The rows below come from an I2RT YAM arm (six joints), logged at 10 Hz.
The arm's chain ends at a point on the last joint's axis. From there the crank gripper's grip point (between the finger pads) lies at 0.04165 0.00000 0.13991 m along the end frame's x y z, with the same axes.
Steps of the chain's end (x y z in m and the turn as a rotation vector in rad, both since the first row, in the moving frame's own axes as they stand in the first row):
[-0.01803, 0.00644, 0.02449, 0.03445, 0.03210, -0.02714]
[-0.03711, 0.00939, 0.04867, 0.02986, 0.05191, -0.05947]
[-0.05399, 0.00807, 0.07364, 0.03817, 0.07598, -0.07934]
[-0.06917, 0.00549, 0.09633, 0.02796, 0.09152, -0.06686]
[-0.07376, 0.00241, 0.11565, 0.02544, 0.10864, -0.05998]
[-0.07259, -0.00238, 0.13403, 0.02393, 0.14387, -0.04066]
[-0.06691, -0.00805, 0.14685, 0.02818, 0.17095, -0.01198]
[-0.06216, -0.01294, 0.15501, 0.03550, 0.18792, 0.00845]
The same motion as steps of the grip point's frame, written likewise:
[-0.01364, 0.00045, 0.02298, 0.03445, 0.03210, -0.02714]
[-0.03011, 0.00256, 0.04622, 0.02986, 0.05191, -0.05947]
[-0.04385, -0.00092, 0.06991, 0.03817, 0.07598, -0.07934]
[-0.05679, -0.00157, 0.09185, 0.02796, 0.09152, -0.06686]
[-0.05903, -0.00403, 0.11024, 0.02544, 0.10864, -0.05998]
[-0.05307, -0.00774, 0.12656, 0.02393, 0.14387, -0.04066]
[-0.04375, -0.01251, 0.13766, 0.02818, 0.17095, -0.01198]
[-0.03674, -0.01728, 0.14469, 0.03550, 0.18792, 0.00845]

